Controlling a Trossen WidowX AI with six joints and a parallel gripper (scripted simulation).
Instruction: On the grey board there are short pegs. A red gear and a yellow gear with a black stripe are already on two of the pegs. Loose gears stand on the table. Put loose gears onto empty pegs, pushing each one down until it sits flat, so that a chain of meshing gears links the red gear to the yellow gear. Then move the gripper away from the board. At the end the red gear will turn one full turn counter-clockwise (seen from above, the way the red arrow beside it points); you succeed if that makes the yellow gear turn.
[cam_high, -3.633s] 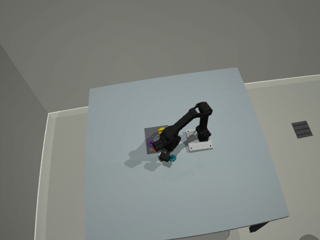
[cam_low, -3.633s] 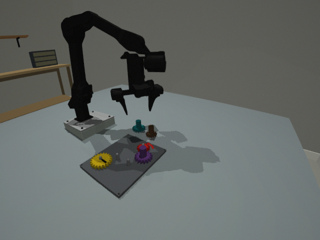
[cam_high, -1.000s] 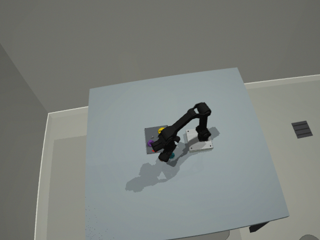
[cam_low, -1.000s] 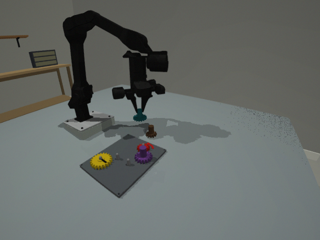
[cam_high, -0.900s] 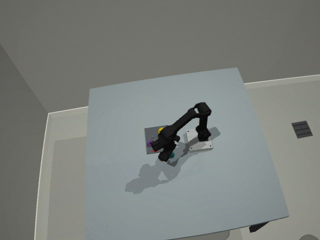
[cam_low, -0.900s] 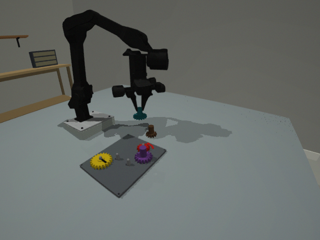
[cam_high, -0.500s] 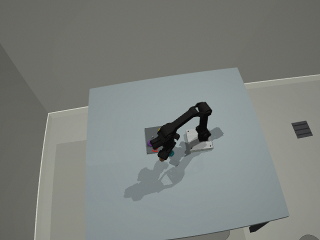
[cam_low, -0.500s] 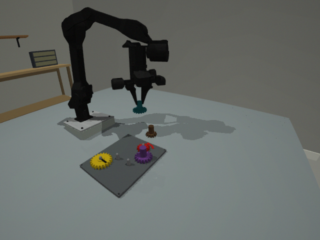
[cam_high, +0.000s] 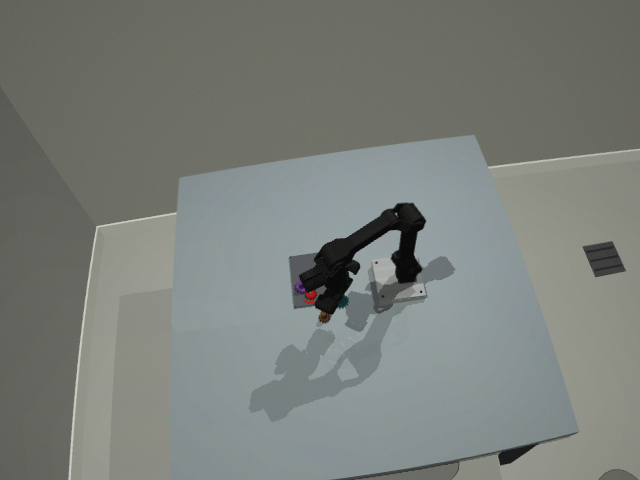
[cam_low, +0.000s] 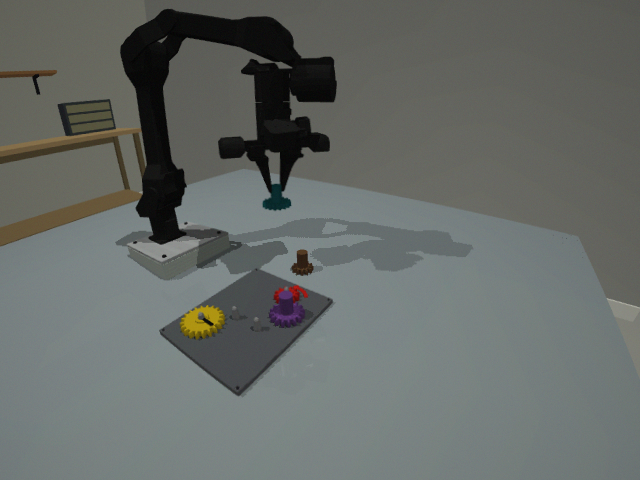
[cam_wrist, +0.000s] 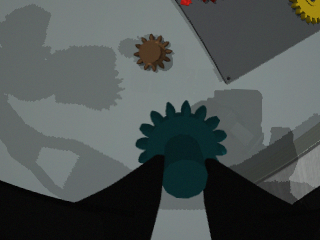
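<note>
The purple gear is 13 cm to the right of my gripper tip, 13 cm ahead of it and 12 cm below it. Round my gripper tip: teal gear (1 cm below); then brown gear (13 cm below, 6 cm ahead, 1 cm to the right); then red arrow (14 cm below, 11 cm ahead, 7 cm to the right).
</note>
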